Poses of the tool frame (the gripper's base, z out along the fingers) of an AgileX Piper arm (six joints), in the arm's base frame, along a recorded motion.
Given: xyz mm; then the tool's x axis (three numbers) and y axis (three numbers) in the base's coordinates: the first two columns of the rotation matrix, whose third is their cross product.
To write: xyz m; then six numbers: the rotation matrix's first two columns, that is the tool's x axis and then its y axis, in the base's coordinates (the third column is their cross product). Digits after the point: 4 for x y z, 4 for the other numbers.
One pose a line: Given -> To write
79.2 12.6 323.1 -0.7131 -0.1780 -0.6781 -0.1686 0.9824 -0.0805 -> 0.0792 0.0126 0.3231 -0.7131 -0.1780 -0.6781 -0.1686 0.9824 -0.0805
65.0 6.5 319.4 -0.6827 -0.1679 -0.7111 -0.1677 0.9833 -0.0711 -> 0.0650 0.0065 0.3194 -0.6827 -0.1679 -0.7111 -0.1677 0.9833 -0.0711
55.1 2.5 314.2 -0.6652 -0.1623 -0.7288 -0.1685 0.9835 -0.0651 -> 0.0551 0.0025 0.3142 -0.6652 -0.1623 -0.7288 -0.1685 0.9835 -0.0651
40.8 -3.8 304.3 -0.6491 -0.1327 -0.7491 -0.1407 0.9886 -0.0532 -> 0.0408 -0.0038 0.3043 -0.6491 -0.1327 -0.7491 -0.1407 0.9886 -0.0532
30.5 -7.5 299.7 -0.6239 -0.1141 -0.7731 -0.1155 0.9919 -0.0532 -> 0.0305 -0.0075 0.2997 -0.6239 -0.1141 -0.7731 -0.1155 0.9919 -0.0532
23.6 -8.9 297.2 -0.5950 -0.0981 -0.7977 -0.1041 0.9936 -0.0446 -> 0.0236 -0.0089 0.2972 -0.5950 -0.0981 -0.7977 -0.1041 0.9936 -0.0446
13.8 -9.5 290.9 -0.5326 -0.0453 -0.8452 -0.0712 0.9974 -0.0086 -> 0.0138 -0.0095 0.2909 -0.5326 -0.0453 -0.8452 -0.0712 0.9974 -0.0086
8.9 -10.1 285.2 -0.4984 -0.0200 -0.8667 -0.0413 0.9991 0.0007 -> 0.0089 -0.0101 0.2852 -0.4984 -0.0200 -0.8667 -0.0413 0.9991 0.0007
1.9 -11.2 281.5 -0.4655 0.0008 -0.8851 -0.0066 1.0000 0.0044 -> 0.0019 -0.0112 0.2815 -0.4655 0.0008 -0.8851 -0.0066 1.0000 0.0044
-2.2 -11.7 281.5 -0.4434 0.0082 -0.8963 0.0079 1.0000 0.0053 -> -0.0022 -0.0117 0.2815 -0.4434 0.0082 -0.8963 0.0079 1.0000 0.0053
